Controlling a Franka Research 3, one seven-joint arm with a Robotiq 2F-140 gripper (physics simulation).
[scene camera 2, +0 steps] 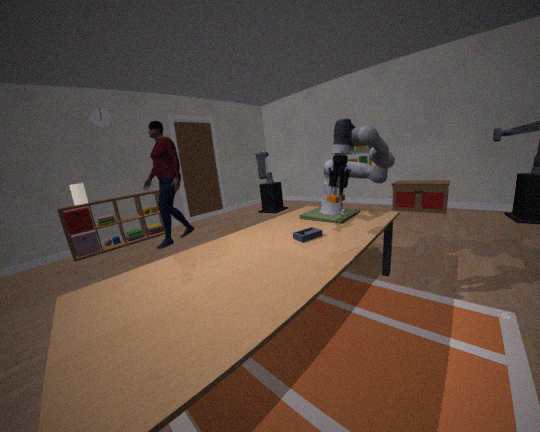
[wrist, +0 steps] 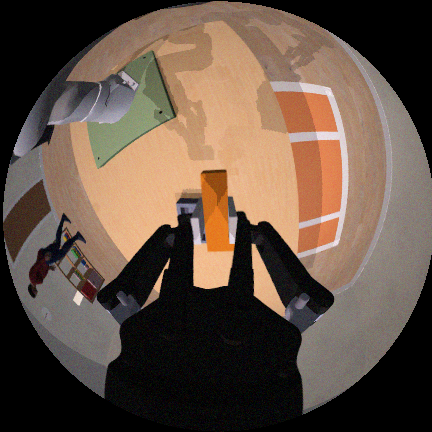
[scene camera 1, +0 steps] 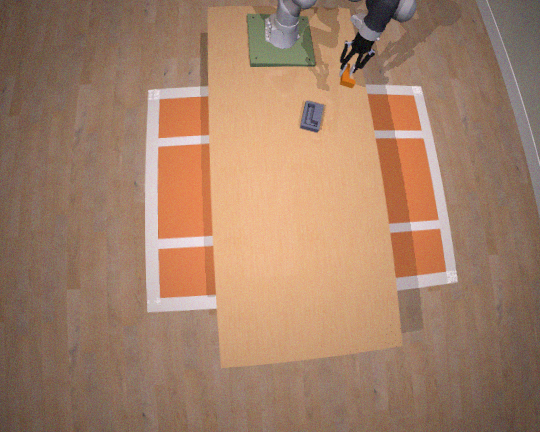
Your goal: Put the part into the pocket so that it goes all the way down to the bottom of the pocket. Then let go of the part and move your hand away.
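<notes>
The orange part [scene camera 1: 347,80] [scene camera 2: 333,199] [wrist: 215,205] is held between the fingertips, high above the table; in scene camera 1 it looks L-shaped. My gripper [scene camera 1: 349,70] [scene camera 2: 337,194] [wrist: 216,206] is shut on it. The grey-blue block with the L-shaped pocket [scene camera 1: 306,119] [scene camera 2: 307,237] lies flat on the table, apart from the part. In scene camera 1 it is below and left of the gripper. In the wrist view the block [wrist: 185,201] is partly hidden behind the left fingertip and the part, so its pocket hardly shows.
The arm's green base plate [scene camera 1: 257,55] [scene camera 2: 312,216] [wrist: 125,132] is at one end of the wooden table [scene camera 1: 300,225] [scene camera 2: 175,310]. The table's long edge runs close to the gripper in scene camera 1. A person [scene camera 2: 165,170] stands on the floor beyond the table.
</notes>
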